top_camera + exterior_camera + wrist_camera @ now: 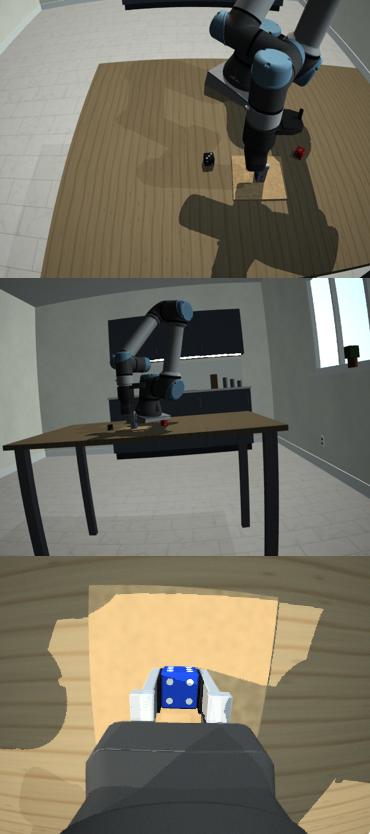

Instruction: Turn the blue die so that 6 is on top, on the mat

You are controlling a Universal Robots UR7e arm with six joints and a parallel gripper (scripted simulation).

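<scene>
The blue die is 10 mm below my hand. Round my hand: black die (130 mm to the right, 60 mm behind, 10 mm below); then red die (130 mm to the left, 60 mm behind, 10 mm below); then tan mat (20 mm below).
</scene>
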